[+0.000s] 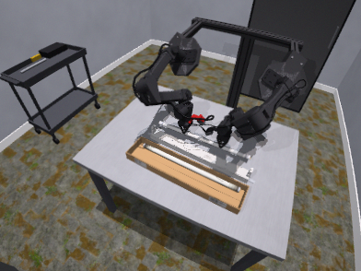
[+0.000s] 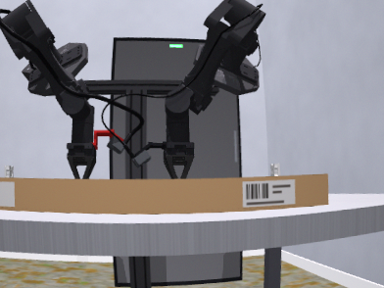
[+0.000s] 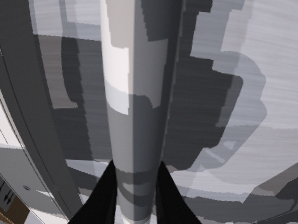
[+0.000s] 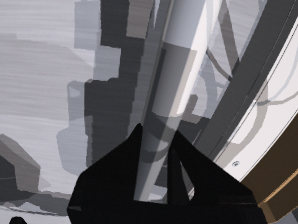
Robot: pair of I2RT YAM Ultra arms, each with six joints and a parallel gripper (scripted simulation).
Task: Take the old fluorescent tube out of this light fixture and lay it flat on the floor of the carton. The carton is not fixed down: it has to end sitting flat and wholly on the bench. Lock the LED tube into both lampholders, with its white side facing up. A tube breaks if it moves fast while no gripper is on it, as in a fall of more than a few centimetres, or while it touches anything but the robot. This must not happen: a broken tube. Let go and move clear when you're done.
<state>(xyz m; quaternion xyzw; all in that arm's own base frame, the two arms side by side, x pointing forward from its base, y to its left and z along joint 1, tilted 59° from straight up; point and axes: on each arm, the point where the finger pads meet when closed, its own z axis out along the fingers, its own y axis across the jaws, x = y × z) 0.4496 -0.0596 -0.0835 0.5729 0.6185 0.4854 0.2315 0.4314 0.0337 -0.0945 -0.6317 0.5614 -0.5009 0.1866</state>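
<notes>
My right gripper is now 120 mm to the right of the LED tube and 10 mm above it. Round my right hand: light fixture 100 mm ahead, 140 mm to the left, 10 mm above; then carton 250 mm ahead, 130 mm to the left, 20 mm below; then old fluorescent tube 200 mm ahead, 130 mm to the left, 30 mm below.
Right now my left hand is 12 cm to the left of the LED tube and 1 cm above it. Also, from my left hand: light fixture: 10 cm to the right, 10 cm ahead, 1 cm above; then carton: 25 cm ahead, 11 cm to the right, 2 cm below; then old fluorescent tube: 20 cm ahead, 11 cm to the right, 3 cm below.
</notes>
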